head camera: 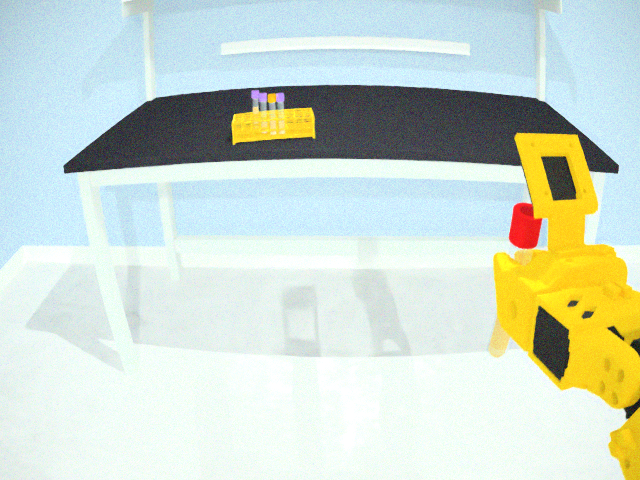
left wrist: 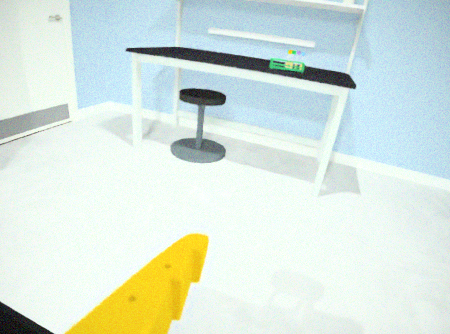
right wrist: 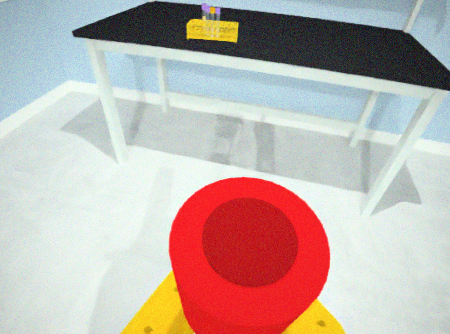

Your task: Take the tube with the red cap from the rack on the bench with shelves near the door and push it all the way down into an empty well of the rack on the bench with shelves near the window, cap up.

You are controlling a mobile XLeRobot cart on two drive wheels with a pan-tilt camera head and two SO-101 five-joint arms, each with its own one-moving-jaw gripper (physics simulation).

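Places are measured from the left arm's base along level axes (x ahead, y left, z up), in millimetres.
Pixels of known places: left hand at its tool point: (left wrist: 205,253); right hand at its tool point: (head camera: 502,259) (right wrist: 209,267).
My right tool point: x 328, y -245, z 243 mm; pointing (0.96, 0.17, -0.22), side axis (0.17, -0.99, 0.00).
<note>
Ahead of a thing's pixels: the offset from my right tool point to its top centre. "pt": to the spot under its first point. Level surfaces: height alone.
The red-capped tube {dz +39, dx -9, dy -7 mm} (head camera: 525,227) (right wrist: 250,250) is upright, cap up, between the jaws of my right gripper (head camera: 522,263), which is shut on it below the cap. The tube's lower end shows beneath the gripper in the head view. A yellow rack (head camera: 273,126) (right wrist: 212,32) stands on a black-topped bench {dz -256 mm} (head camera: 392,129) (right wrist: 300,45), well beyond the gripper. It holds several tubes with purple and orange caps, and other wells look empty. My left gripper shows one notched jaw in the left wrist view and is fully open. A green rack (left wrist: 286,65) stands on another bench (left wrist: 225,61).
A round stool (left wrist: 202,97) stands at that other bench, and a door (left wrist: 30,60) is at the far left of the left wrist view. White legs {pt dz -597, dx +1013, dy +819 mm} (head camera: 103,268) (right wrist: 107,110) carry the bench with the yellow rack. A white rail (head camera: 345,46) is on the wall behind it.
</note>
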